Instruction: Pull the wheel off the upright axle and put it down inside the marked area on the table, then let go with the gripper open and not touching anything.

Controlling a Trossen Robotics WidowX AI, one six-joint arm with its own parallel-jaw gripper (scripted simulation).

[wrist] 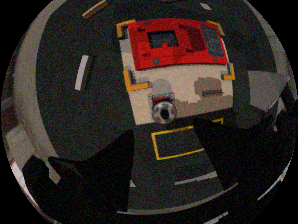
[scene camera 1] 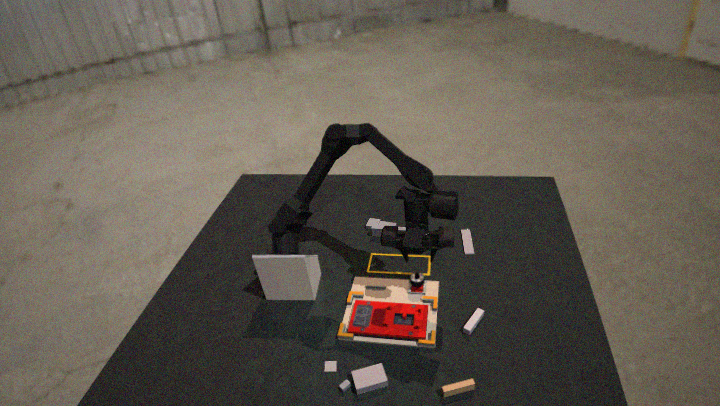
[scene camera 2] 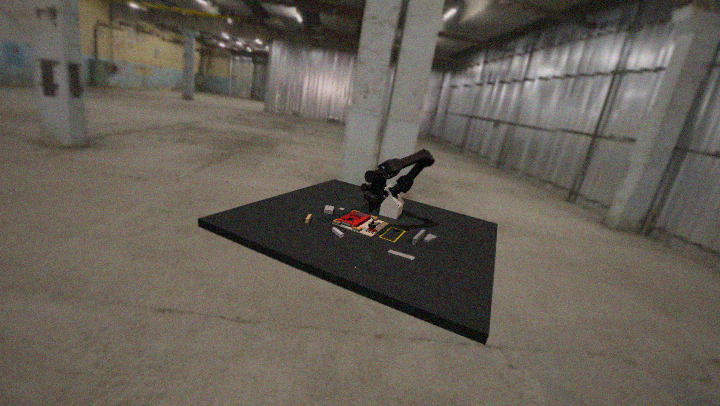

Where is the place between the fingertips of my gripper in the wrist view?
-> At 163, 128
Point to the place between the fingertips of my gripper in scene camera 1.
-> At 419, 261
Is my gripper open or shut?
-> Open.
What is my gripper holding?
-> Nothing.
